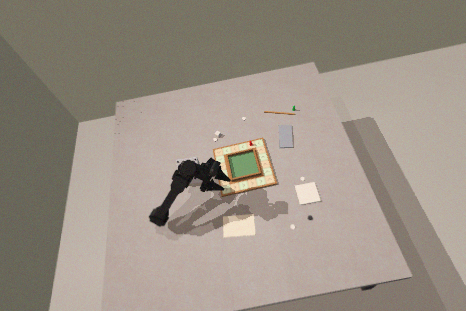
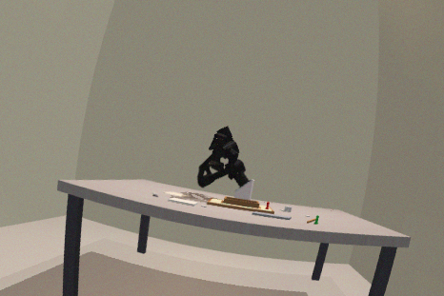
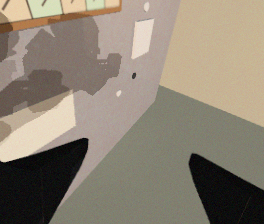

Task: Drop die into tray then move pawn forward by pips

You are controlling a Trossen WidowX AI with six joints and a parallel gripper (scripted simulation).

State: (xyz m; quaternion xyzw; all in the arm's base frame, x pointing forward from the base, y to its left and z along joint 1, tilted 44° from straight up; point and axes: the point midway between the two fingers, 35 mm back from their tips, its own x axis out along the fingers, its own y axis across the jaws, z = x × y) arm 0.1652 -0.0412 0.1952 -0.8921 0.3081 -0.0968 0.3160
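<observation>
My gripper tip is now 40 mm past the white die, 420 mm to the right of it and 190 mm above it. Also, from my gripper tip: grey card 340 mm ahead, 340 mm to the left, 200 mm below; then red pawn 140 mm ahead, 310 mm to the left, 170 mm below; then black disc 350 mm ahead, 130 mm to the right, 200 mm below.
</observation>
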